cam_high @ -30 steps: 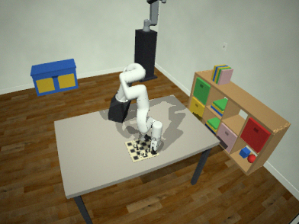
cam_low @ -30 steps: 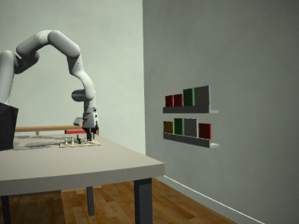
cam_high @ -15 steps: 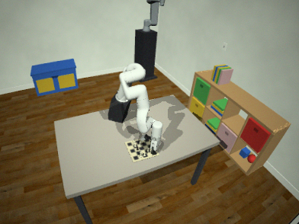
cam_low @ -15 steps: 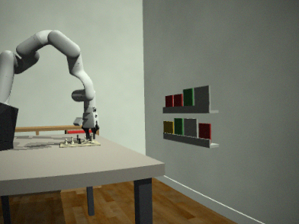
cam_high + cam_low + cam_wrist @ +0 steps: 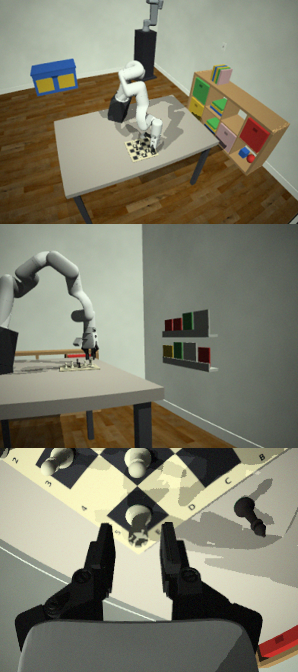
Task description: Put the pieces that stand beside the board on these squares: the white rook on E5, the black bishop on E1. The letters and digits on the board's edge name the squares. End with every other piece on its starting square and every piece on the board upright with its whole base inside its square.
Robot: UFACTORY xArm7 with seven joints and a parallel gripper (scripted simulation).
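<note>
My gripper is now 30 mm above the white rook. From my hand the other things lie so: chessboard (90 mm behind, 60 mm to the right, 50 mm below); black bishop (80 mm to the left, 60 mm behind, 30 mm below); black pawn (100 mm behind, 90 mm to the right, 40 mm below).
</note>
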